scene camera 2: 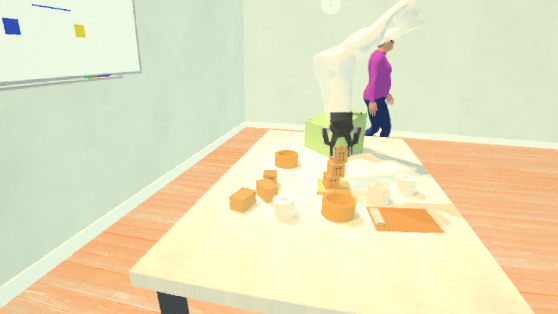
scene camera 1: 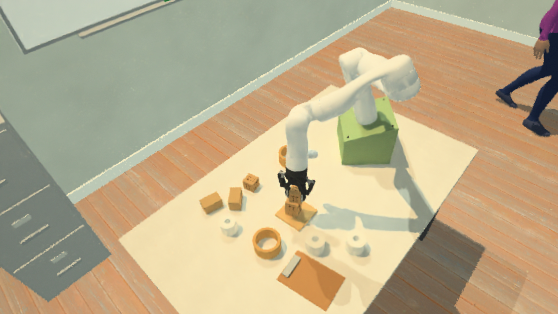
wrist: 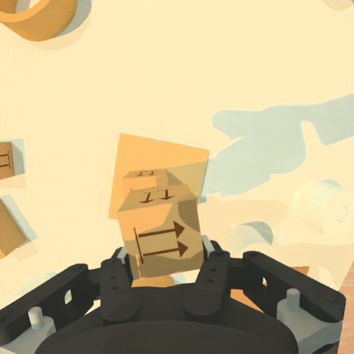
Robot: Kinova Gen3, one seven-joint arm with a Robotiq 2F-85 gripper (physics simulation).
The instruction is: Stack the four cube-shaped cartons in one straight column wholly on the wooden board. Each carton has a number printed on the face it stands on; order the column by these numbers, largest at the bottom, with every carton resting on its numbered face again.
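Places are measured from the arm's base along level axes (x up, y ahead, z left), in millimetres.
Where they show: gripper, fingertip midpoint: [scene camera 2: 340, 157] [scene camera 1: 295, 198]; arm's base, origin of the base link: [scene camera 1: 366, 117].
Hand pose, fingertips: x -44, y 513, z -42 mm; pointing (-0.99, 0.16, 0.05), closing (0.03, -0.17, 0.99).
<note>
Each offset is from my fingertips to the top centre of the thing.
My gripper [scene camera 1: 295, 193] [scene camera 2: 341, 151] [wrist: 167, 248] is shut on a cube carton @(dx +30, dy -21, dz -5 mm) [scene camera 1: 295, 192] [scene camera 2: 340, 155] [wrist: 165, 232] with arrows on its sides. It holds the carton, nearly upright, directly over two stacked cartons; I cannot tell if they touch. Of these two, the upper carton @(dx -22, dy -8, dz -13 mm) [scene camera 2: 336, 170] sits slightly to the right of the lower carton @(dx -72, dy -19, dz -24 mm) [scene camera 2: 330, 180] in scene camera 2. The lower one stands on the wooden board @(dx -122, dy -25, dz -13 mm) [scene camera 1: 306, 218] [scene camera 2: 322, 190] [wrist: 132, 150]. The fourth carton @(dx -84, dy -39, dz -251 mm) [scene camera 1: 251, 182] [scene camera 2: 270, 176] [wrist: 5, 160] stands on the table, left of the board. The numbered faces are hidden.
Two plain boxes @(dx -89, dy +133, dz -323 mm) [scene camera 1: 211, 202] @(dx -83, dy +64, dz -253 mm) [scene camera 1: 235, 198] lie left of the board. An orange ring @(dx -80, dy +159, dz -21 mm) [scene camera 1: 267, 253] [scene camera 2: 338, 211] stands in front, another ring @(dx -80, dy -258, dz -197 mm) [scene camera 2: 286, 160] [wrist: 47, 29] behind. White rolls @(dx -79, dy +178, dz -191 mm) [scene camera 1: 229, 228] @(dx -74, dy +65, dz +125 mm) [scene camera 1: 315, 246] @(dx -74, dy -15, dz +247 mm) [scene camera 1: 356, 245] and an orange clipboard @(dx -121, dy +177, dz +177 mm) [scene camera 1: 316, 281] [scene camera 2: 412, 221] lie around.
</note>
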